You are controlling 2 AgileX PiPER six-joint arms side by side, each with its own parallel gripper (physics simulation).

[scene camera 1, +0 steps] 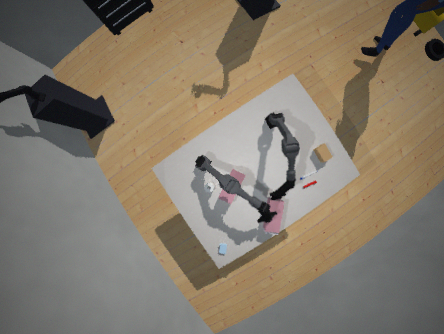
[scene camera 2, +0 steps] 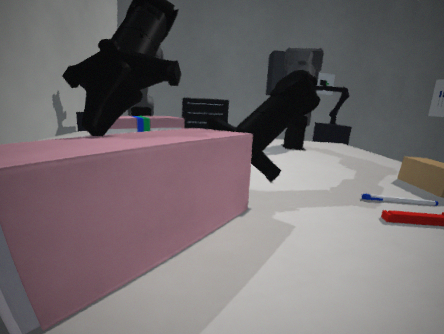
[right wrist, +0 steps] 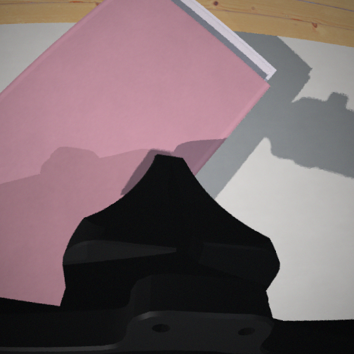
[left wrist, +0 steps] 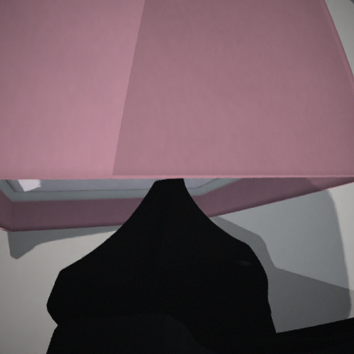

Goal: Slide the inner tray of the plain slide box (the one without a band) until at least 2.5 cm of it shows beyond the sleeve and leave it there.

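Observation:
The plain pink slide box (scene camera 1: pixel 277 221) (scene camera 2: pixel 130 210) (left wrist: pixel 215 90) (right wrist: pixel 115 85) lies near the table's edge. A narrow pale strip of its inner tray (scene camera 2: pixel 15 280) (right wrist: pixel 240 42) shows beyond the sleeve's far end. At the opposite end, the tray sits recessed inside the sleeve in the left wrist view. My left gripper (left wrist: pixel 172 195) is shut and empty, its tip at that opening; the box hides the tip in scene camera 2. My right gripper (scene camera 2: pixel 97 132) (right wrist: pixel 166 173) is shut and empty, its tip over the sleeve's top; whether it touches is unclear.
The banded pink box (scene camera 1: pixel 236 177) (scene camera 2: pixel 167 122) lies farther back, partly under the right arm. A light blue item (scene camera 1: pixel 222 249), a small white object (scene camera 1: pixel 209 186), a pen (scene camera 1: pixel 309 175) (scene camera 2: pixel 400 200), a red object (scene camera 1: pixel 310 184) (scene camera 2: pixel 415 218) and a tan block (scene camera 1: pixel 322 153) (scene camera 2: pixel 425 173) are on the table.

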